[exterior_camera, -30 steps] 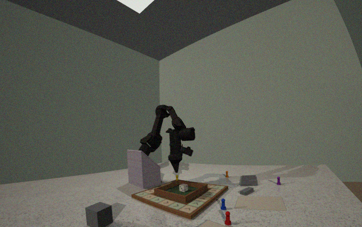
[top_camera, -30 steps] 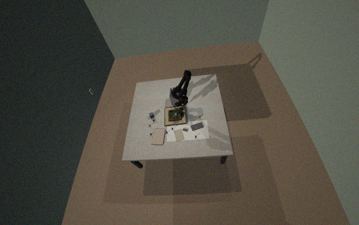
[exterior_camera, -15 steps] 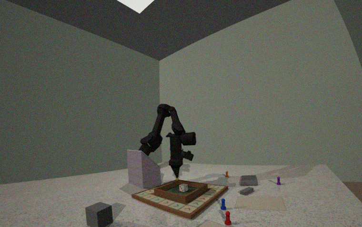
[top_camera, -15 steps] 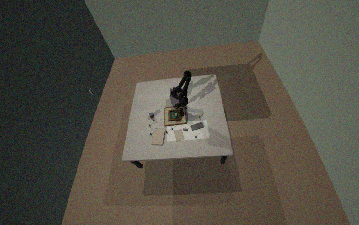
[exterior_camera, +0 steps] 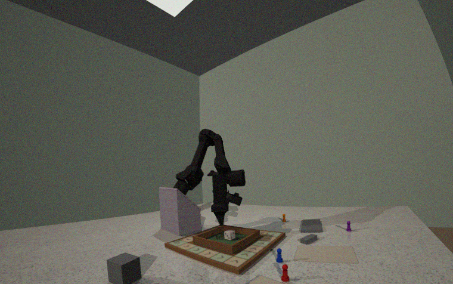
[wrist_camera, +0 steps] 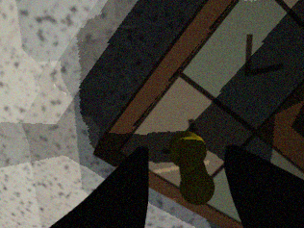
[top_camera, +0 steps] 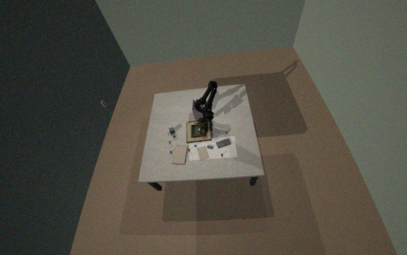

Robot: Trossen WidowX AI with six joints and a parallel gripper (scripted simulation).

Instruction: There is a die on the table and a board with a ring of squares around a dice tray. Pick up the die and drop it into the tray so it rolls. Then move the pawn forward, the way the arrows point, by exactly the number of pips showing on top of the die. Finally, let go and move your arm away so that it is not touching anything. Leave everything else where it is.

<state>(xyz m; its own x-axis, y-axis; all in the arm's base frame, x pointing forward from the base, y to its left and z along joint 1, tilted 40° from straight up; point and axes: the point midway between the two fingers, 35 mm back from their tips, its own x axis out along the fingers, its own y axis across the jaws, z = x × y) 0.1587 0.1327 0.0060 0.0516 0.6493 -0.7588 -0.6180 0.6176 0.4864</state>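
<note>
Now: gripper tip 12 cm short of the white die and 10 cm to the left of it. Also, from my gripper tip: grey bar (34 cm ahead, 2 cm below, 1 cm to the left); green dice tray (12 cm ahead, 11 cm to the right, 2 cm below); yellow pawn (1 cm above).
</note>
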